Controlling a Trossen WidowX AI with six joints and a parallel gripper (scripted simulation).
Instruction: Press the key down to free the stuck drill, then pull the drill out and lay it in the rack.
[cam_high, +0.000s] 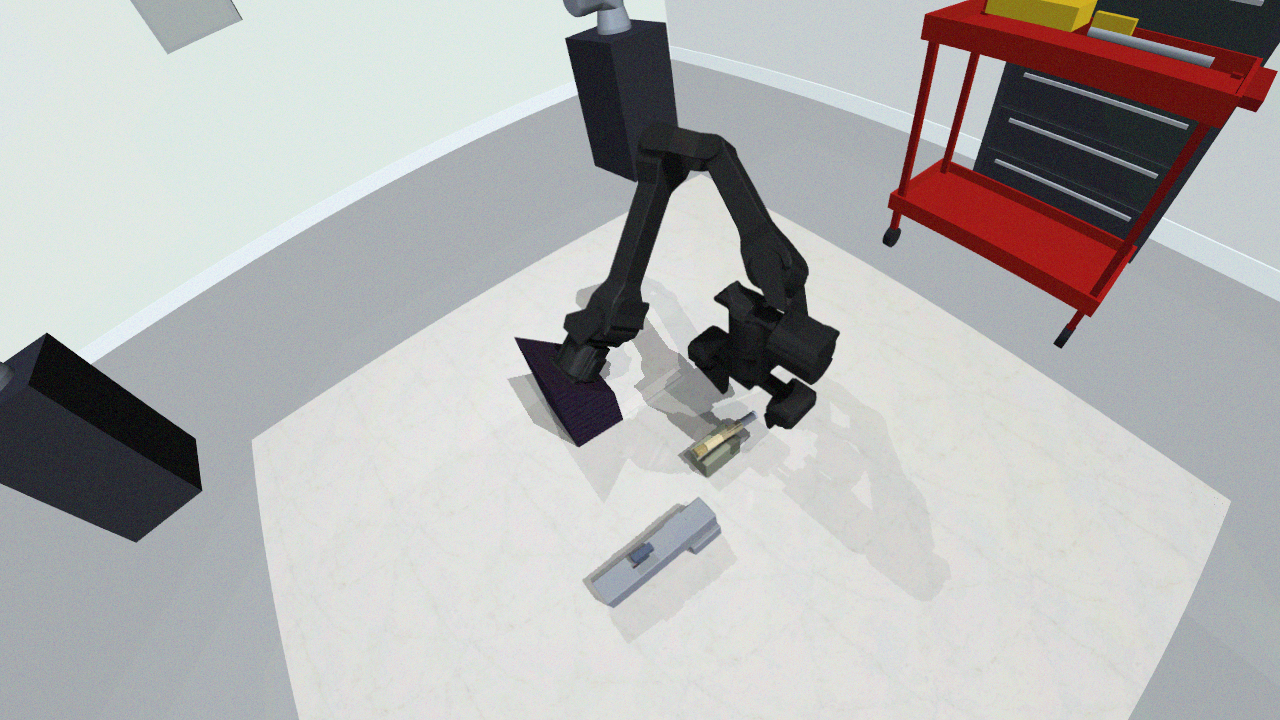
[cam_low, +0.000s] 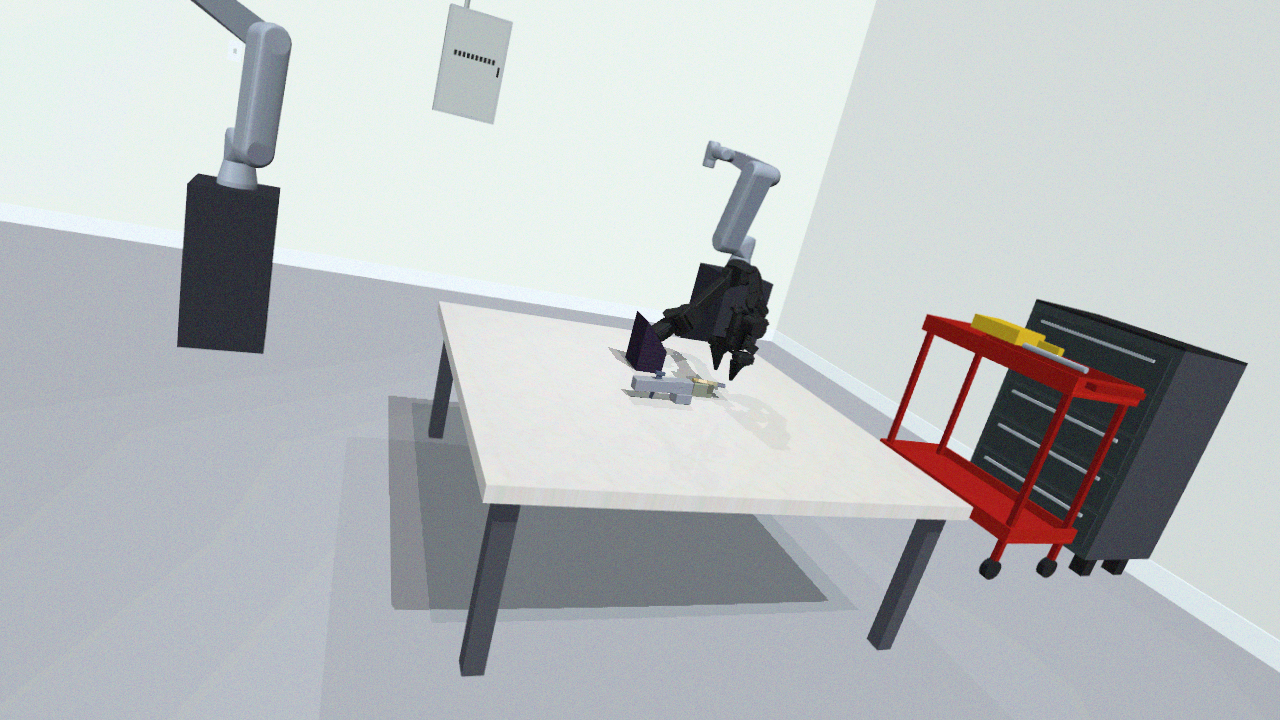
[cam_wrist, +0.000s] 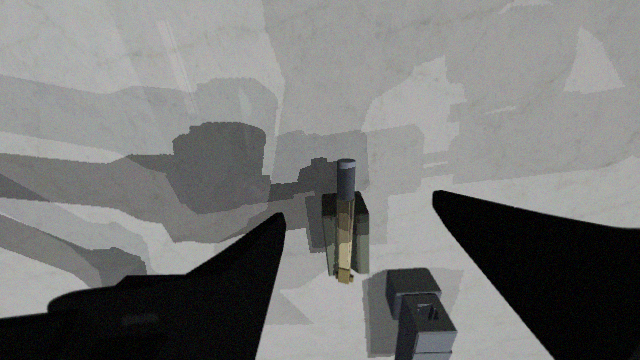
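My gripper tip is now 1 cm past the drill, 4 cm to the left of it and 3 cm above it. The rest, counted from my gripper tip: grey holder block (5 cm ahead, 23 cm to the right, 4 cm below); then blue key (5 cm ahead, 26 cm to the right, 2 cm below); then rack (1 cm behind, 6 cm to the right, 6 cm below).
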